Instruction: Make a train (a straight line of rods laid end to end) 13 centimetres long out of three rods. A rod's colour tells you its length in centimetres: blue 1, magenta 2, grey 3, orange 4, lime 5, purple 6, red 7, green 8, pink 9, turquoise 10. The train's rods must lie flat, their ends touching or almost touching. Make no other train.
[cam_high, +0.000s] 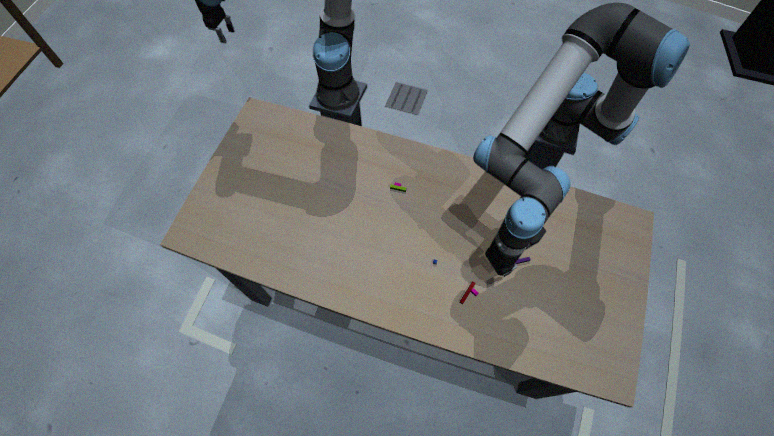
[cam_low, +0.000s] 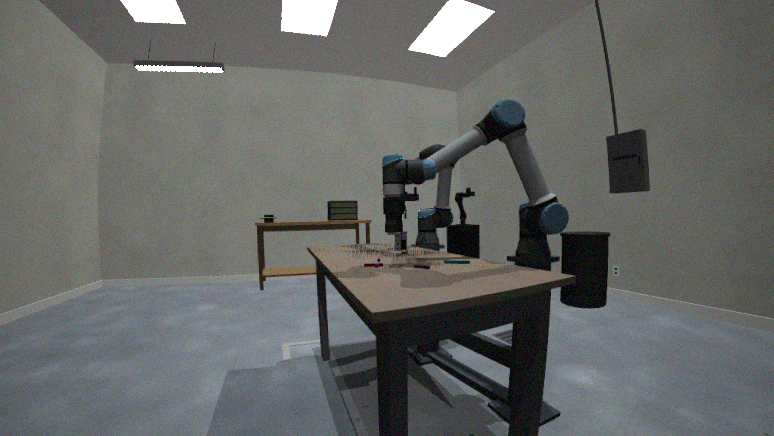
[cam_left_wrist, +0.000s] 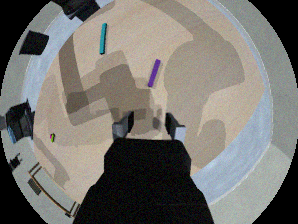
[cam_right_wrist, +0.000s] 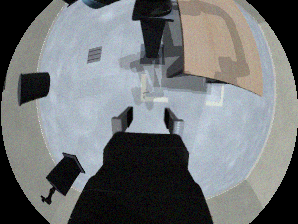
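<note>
Right now my left hand is 5 cm past the purple rod, 7 cm to the right of it and 7 cm above it. From my left hand the other things lie so: turquoise rod: 21 cm behind, 7 cm to the left, 7 cm below; then blue rod: 18 cm to the right, 7 cm below; then red rod: 8 cm ahead, 7 cm to the right, 7 cm below.
</note>
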